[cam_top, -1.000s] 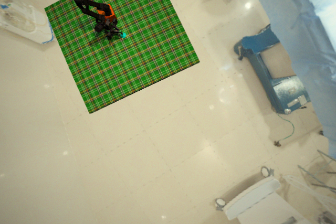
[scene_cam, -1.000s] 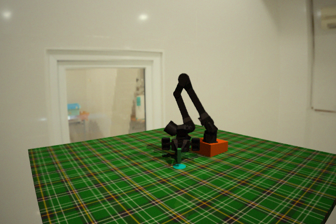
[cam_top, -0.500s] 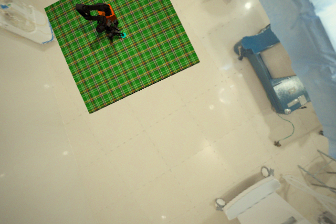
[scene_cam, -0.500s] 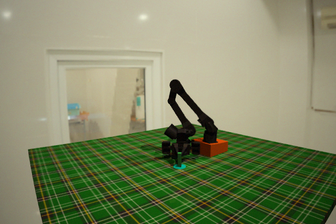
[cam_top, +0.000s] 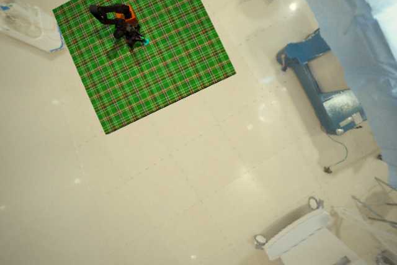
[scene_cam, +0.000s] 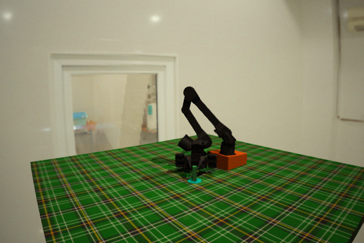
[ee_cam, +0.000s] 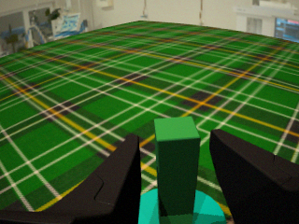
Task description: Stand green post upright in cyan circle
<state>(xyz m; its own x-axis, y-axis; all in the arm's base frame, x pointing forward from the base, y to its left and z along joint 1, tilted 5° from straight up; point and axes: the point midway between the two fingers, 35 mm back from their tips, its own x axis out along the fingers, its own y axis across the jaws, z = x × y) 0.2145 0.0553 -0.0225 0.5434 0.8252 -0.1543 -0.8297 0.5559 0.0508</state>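
The green post is 2 cm below my gripper tip. The rest, counted from my gripper tip: cyan circle 6 cm below.
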